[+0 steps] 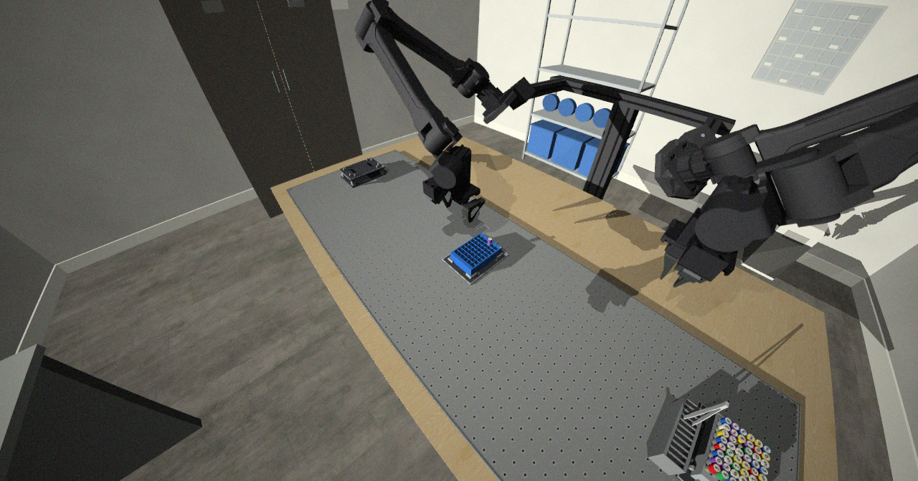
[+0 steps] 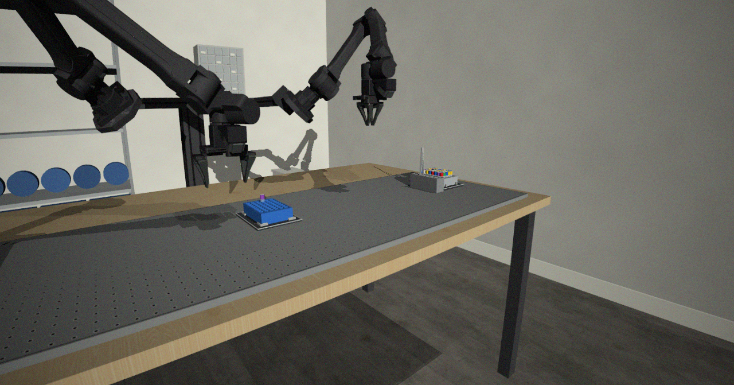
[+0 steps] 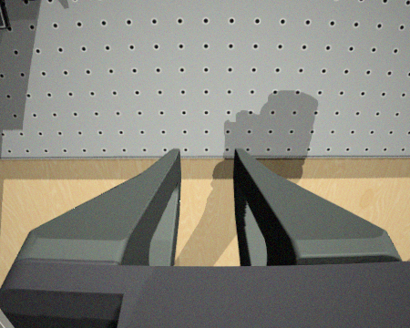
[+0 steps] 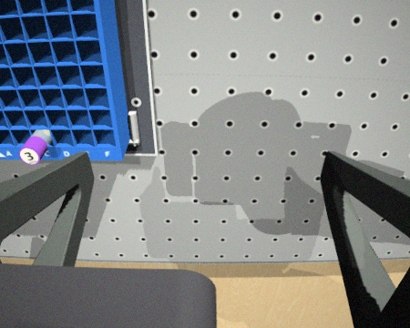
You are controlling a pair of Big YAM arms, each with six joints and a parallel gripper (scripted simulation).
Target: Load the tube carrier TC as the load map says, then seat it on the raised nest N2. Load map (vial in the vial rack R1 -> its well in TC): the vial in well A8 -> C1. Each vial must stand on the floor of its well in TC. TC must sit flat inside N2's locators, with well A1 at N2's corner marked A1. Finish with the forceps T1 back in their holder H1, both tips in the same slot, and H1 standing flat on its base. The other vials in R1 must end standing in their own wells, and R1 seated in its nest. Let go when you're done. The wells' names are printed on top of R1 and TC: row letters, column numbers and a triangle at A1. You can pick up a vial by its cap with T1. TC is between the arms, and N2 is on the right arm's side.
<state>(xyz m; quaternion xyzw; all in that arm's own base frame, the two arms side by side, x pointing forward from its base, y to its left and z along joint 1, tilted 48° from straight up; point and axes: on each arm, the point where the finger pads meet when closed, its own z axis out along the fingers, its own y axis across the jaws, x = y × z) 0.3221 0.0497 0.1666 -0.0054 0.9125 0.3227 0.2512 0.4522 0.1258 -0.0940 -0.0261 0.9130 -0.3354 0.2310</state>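
My right hand is 100 mm to the right of the blue tube carrier TC, 90 mm above it and 20 mm short of it. Round my right hand: grey slotted holder H1: 680 mm to the left, 100 mm below, 80 mm ahead; purple-capped vial: 100 mm to the left, 70 mm below, 30 mm behind; raised nest N2: 580 mm to the right, 70 mm below, 40 mm ahead.
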